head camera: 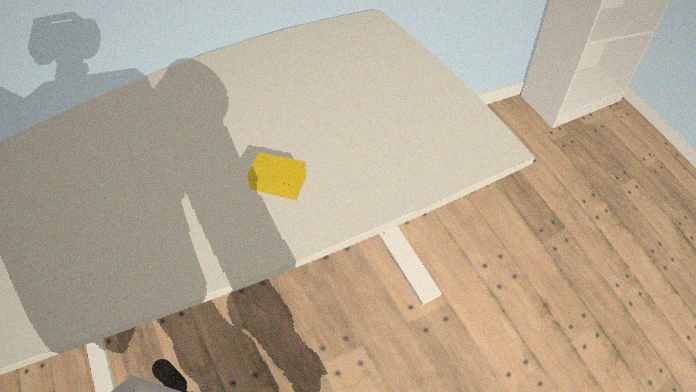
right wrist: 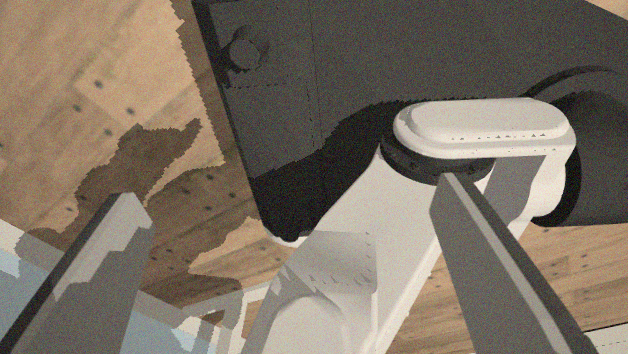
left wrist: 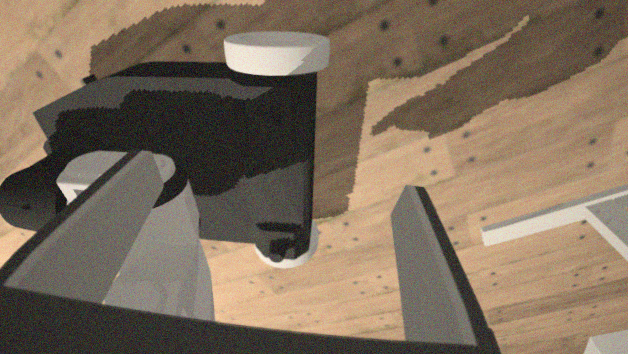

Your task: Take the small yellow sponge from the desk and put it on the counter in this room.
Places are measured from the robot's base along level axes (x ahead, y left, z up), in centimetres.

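Pixels of known places: left gripper, between the fingertips: (left wrist: 278,184); right gripper, between the fingertips: (right wrist: 289,201).
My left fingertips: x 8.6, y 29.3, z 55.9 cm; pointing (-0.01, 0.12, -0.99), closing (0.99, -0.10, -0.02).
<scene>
Behind a point stands the place of what it marks.
The small yellow sponge (head camera: 278,176) @(x 57.0, y 13.6, z 76.6 cm) lies on the pale desk (head camera: 370,110) @(x 81.9, y -3.9, z 72.1 cm) in the head camera view, near the edge of the robot's shadow. My left gripper (left wrist: 278,184) @(x 8.6, y 29.3, z 55.9 cm) is open and empty in the left wrist view, over the wooden floor and beside my own dark base. My right gripper (right wrist: 289,201) @(x -8.7, y -22.2, z 52.3 cm) is open and empty in the right wrist view, also pointing down past my base. In the head camera view, a small dark part of the left arm shows at the bottom, apart from the desk and the sponge. The counter cannot be made out in these views.
A white shelf unit (head camera: 545,75) @(x 178.0, y -99.3, z 24.6 cm) stands against the wall at the upper right of the head camera view. A white desk leg (head camera: 412,267) shows below the desk's front edge. In the left wrist view, a white leg (left wrist: 535,224) lies at the right.
</scene>
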